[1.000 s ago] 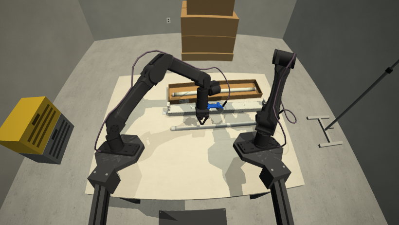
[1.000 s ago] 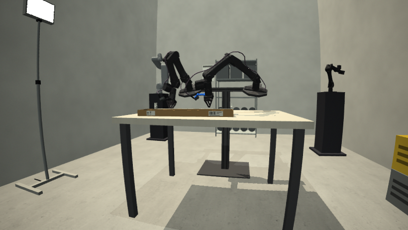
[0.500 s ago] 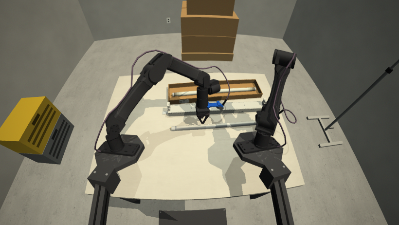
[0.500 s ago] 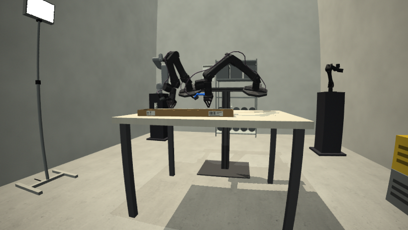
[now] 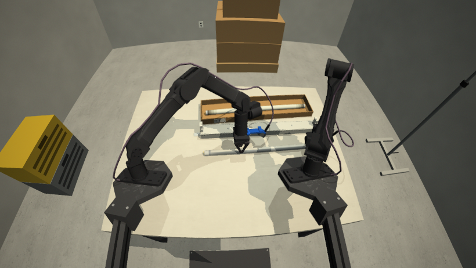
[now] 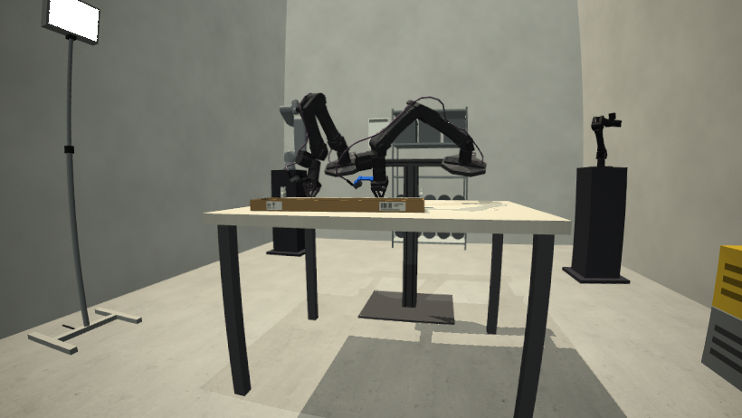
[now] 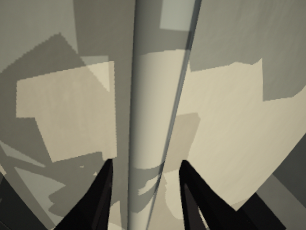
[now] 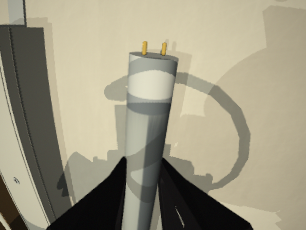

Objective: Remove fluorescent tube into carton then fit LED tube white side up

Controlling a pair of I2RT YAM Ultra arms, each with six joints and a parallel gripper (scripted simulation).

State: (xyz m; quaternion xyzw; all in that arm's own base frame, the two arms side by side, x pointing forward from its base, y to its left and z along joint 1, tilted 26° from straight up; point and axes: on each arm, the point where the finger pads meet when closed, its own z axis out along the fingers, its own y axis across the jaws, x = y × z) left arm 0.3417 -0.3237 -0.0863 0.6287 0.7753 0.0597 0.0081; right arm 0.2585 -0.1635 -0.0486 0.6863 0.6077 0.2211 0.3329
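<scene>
Now: the LED tube 120 mm to the right of my left hand and 10 mm below it. Also, from my left hand: old fluorescent tube: 270 mm ahead, 110 mm to the right, 10 mm below; then white light fixture: 120 mm ahead, 110 mm to the right, 30 mm above; then brown carton: 280 mm ahead, 110 mm to the right, 10 mm below.
</scene>
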